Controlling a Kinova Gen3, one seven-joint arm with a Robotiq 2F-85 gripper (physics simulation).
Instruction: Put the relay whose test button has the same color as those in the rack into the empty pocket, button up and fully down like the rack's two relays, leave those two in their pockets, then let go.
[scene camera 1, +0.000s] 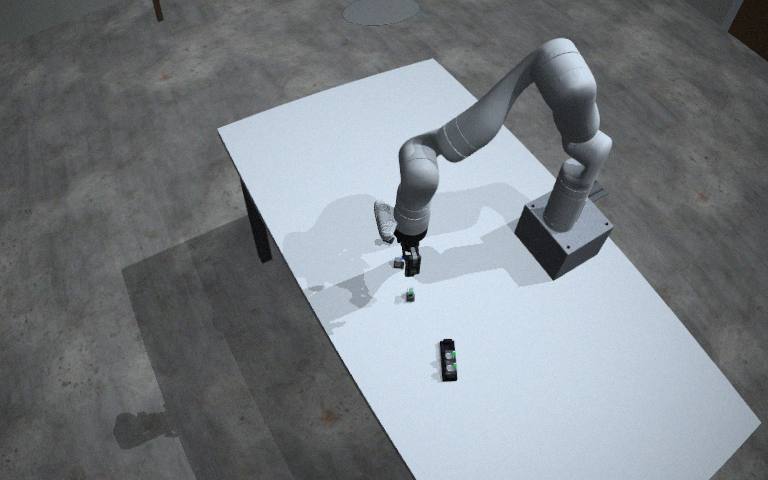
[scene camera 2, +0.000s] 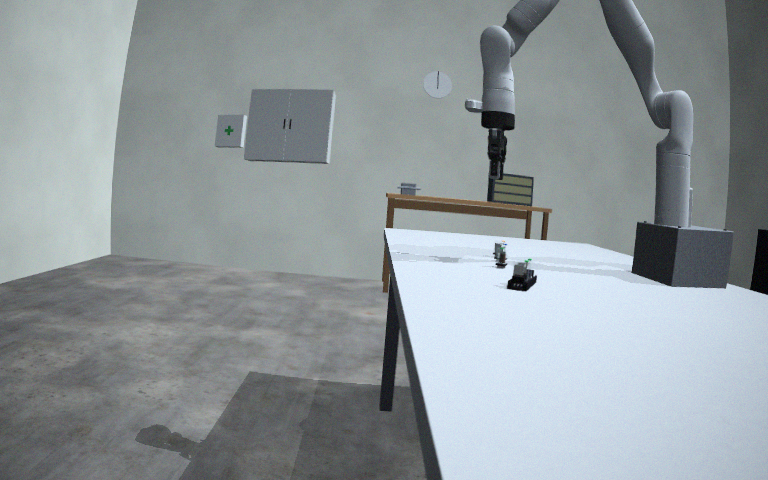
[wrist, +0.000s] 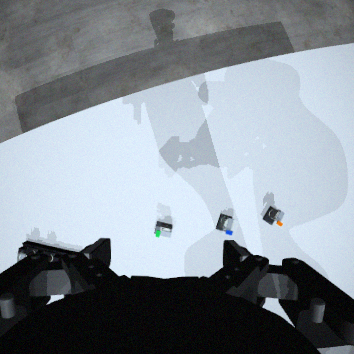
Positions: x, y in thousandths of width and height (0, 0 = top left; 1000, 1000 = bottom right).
My gripper shows in scene camera 1 (528, 539), in scene camera 2 (646, 374) and in the wrist view (470, 710).
